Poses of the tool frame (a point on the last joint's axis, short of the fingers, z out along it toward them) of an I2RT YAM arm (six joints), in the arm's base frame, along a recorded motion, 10 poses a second.
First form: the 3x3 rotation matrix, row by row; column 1 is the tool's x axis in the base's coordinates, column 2 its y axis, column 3 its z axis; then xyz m. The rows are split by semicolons.
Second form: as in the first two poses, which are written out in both.
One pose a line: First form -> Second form
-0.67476 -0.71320 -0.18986; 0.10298 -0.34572 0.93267; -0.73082 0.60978 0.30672; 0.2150 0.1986 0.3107 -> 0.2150 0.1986 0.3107 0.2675 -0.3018 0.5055 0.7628
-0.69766 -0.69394 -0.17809; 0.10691 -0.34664 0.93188; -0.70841 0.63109 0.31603; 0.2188 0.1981 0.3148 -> 0.2188 0.1981 0.3148 0.2606 -0.2885 0.5087 0.7682
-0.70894 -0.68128 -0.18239; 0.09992 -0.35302 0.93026; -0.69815 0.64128 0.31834; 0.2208 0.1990 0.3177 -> 0.2208 0.1990 0.3177 0.2532 -0.2854 0.5093 0.7714
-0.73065 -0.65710 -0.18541; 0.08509 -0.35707 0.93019; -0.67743 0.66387 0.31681; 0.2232 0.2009 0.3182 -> 0.2232 0.2009 0.3182 0.2393 -0.2782 0.5140 0.7753
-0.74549 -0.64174 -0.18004; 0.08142 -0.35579 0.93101; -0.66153 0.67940 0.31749; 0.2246 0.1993 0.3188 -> 0.2246 0.1993 0.3188 0.2325 -0.2706 0.5177 0.7776
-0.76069 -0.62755 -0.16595; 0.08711 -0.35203 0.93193; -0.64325 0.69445 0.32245; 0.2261 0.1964 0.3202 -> 0.2261 0.1964 0.3202 0.2290 -0.2593 0.5211 0.7803
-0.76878 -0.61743 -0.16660; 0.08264 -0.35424 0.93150; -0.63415 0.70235 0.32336; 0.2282 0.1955 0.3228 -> 0.2282 0.1955 0.3228 0.2238 -0.2560 0.5223 0.7820
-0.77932 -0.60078 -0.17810; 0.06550 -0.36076 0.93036; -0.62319 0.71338 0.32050; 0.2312 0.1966 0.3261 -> 0.2312 0.1966 0.3261 0.2124 -0.2554 0.5239 0.7843
